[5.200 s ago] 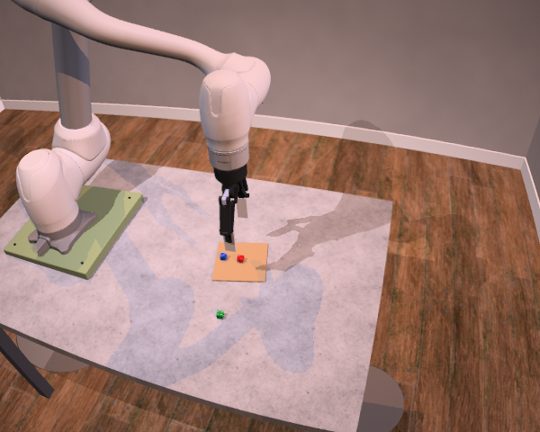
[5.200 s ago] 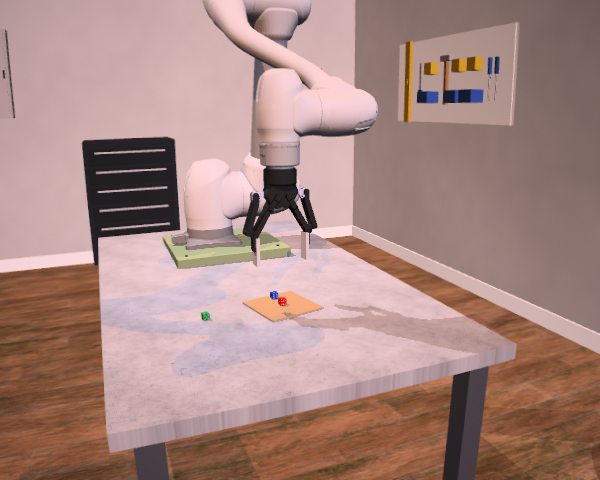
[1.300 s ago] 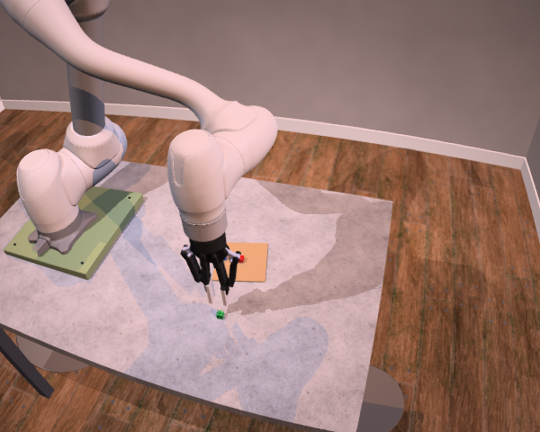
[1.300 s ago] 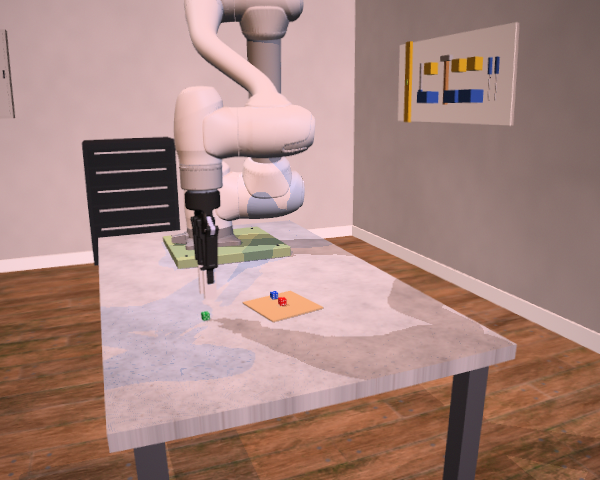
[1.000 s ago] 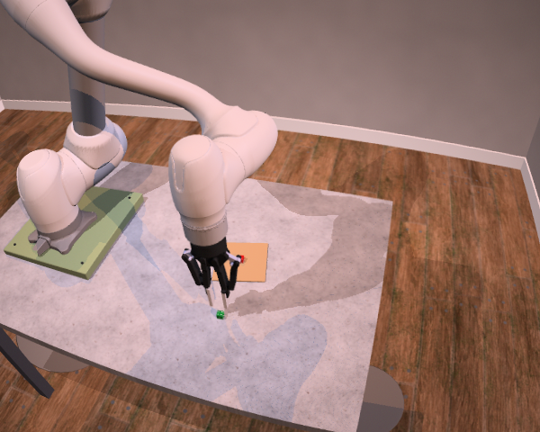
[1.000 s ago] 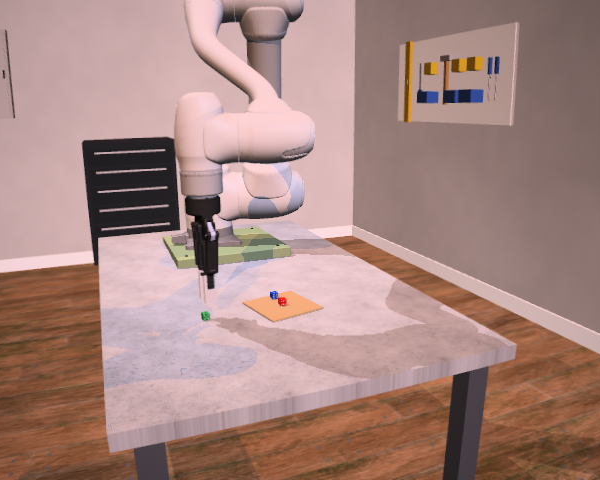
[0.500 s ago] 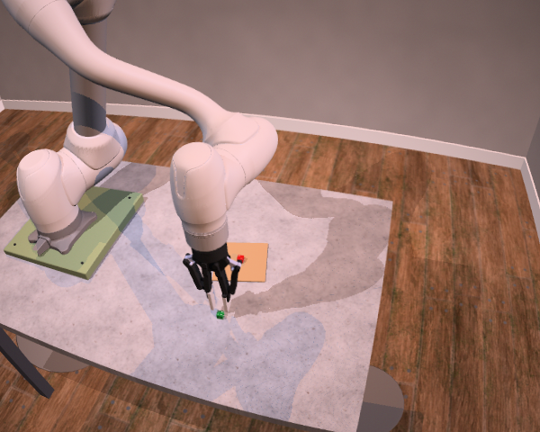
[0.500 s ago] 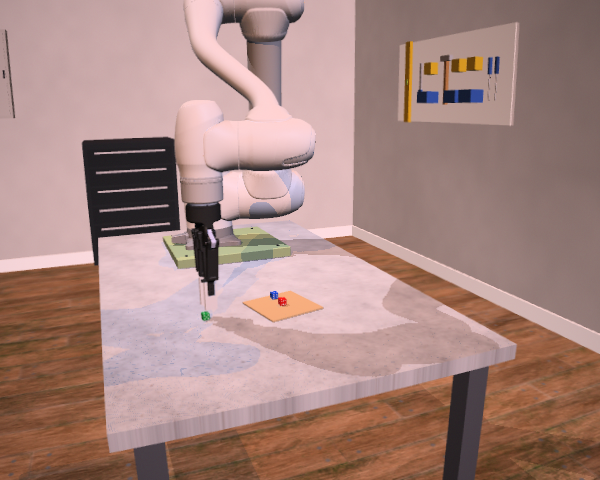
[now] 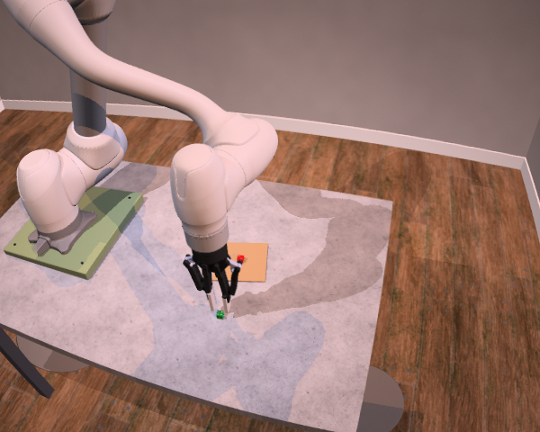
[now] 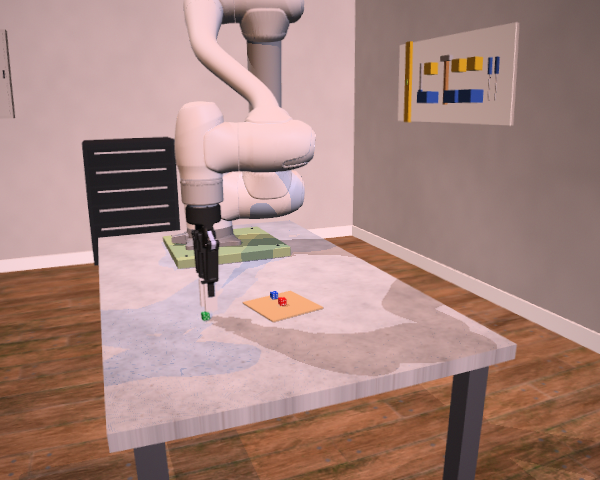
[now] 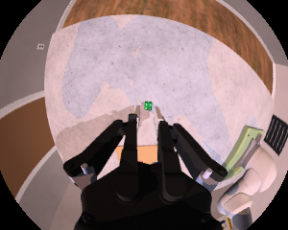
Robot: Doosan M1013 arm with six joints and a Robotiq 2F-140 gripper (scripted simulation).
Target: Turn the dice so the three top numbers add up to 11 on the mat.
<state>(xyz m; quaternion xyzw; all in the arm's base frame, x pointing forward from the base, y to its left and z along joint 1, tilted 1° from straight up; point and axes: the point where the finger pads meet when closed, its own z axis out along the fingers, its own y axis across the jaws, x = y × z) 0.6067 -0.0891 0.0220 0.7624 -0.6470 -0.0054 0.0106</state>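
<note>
Right now my hand is 10 mm to the left of the green die and 50 mm above it. Also, from my hand: red die: 20 mm behind, 180 mm to the left, 50 mm below; orange mat: 20 mm behind, 180 mm to the left, 60 mm below; blue die: 70 mm behind, 170 mm to the left, 50 mm below.
</note>
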